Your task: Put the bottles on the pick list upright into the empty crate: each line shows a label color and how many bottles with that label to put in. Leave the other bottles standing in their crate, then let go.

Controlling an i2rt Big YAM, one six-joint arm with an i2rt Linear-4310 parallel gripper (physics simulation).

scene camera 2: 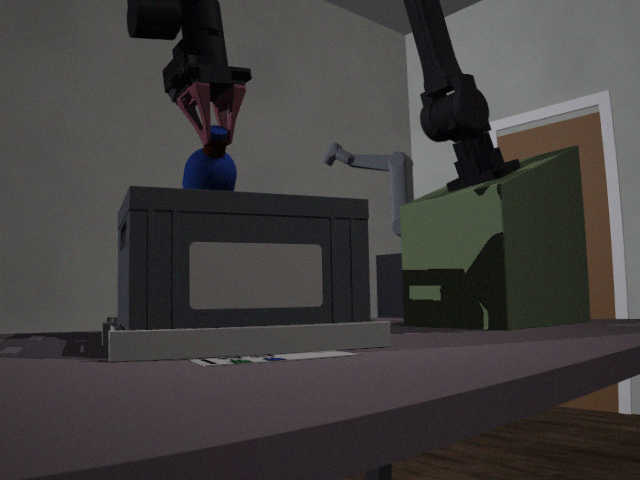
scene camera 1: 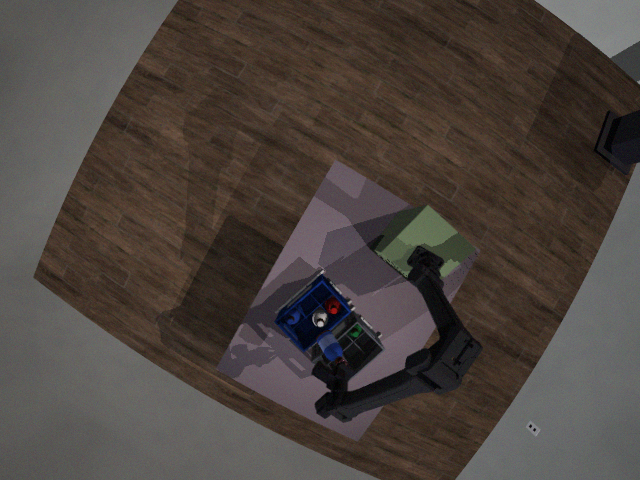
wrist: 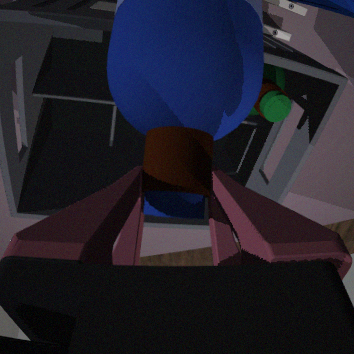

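Pixels of known places: gripper, fingertip midpoint: (scene camera 2: 217,144) (scene camera 1: 341,362) (wrist: 175,176); arm's base, link origin: (scene camera 2: 484,179) (scene camera 1: 425,261).
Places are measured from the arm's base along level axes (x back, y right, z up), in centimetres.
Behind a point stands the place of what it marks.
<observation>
My gripper (scene camera 1: 342,362) @(z -0.4, x -51.1, y 10.4 cm) (scene camera 2: 219,142) @(z -0.4, x -51.1, y 10.4 cm) (wrist: 175,176) @(z -0.4, x -51.1, y 10.4 cm) is shut on the brown neck of a blue bottle (scene camera 1: 329,346) @(z -2.0, x -47.8, y 17.3 cm) (scene camera 2: 209,171) @(z -4.1, x -51.9, y 11.2 cm) (wrist: 185,65) @(z -0.1, x -50.2, y 15.5 cm). The bottle hangs over the grey crate (scene camera 1: 373,357) @(z -10.1, x -47.3, y -4.8 cm) (scene camera 2: 248,201) @(z -10.5, x -55.5, y -2.6 cm) (wrist: 320,117) @(z -9.6, x -37.4, y 6.4 cm); in scene camera 2 its lower part is hidden behind the crate's wall. A green-capped bottle (scene camera 1: 355,331) @(z -10.9, x -40.2, y 8.1 cm) (wrist: 276,105) @(z -10.6, x -41.3, y 7.7 cm) stands in a compartment of the grey crate. The blue crate (scene camera 1: 290,338) @(z -9.4, x -55.1, y 32.0 cm) holds a red bottle (scene camera 1: 332,305) @(z -13.7, x -34.9, y 21.9 cm), a white bottle (scene camera 1: 320,318) @(z -13.3, x -42.4, y 24.0 cm) and a blue bottle (scene camera 1: 293,317) @(z -12.6, x -47.2, y 34.8 cm). The pick list (scene camera 2: 310,355) @(z -26.8, x -52.8, y -9.2 cm) lies before the grey crate, showing green and blue marks; its numbers are unreadable.
The two crates stand side by side on the mauve table (scene camera 1: 297,408) @(z -27.0, x -97.6, y 9.5 cm) (scene camera 2: 310,403) @(z -26.9, x -69.3, y -27.2 cm). A low light-grey rail (scene camera 2: 248,341) @(z -25.4, x -56.3, y -3.5 cm) runs along the foot of the grey crate. The arm's base stands on a green block (scene camera 1: 423,232) @(z 3.0, x 8.9, y 7.0 cm) (scene camera 2: 449,232) @(z -10.1, x -7.9, y 3.2 cm) at the table's other end.
</observation>
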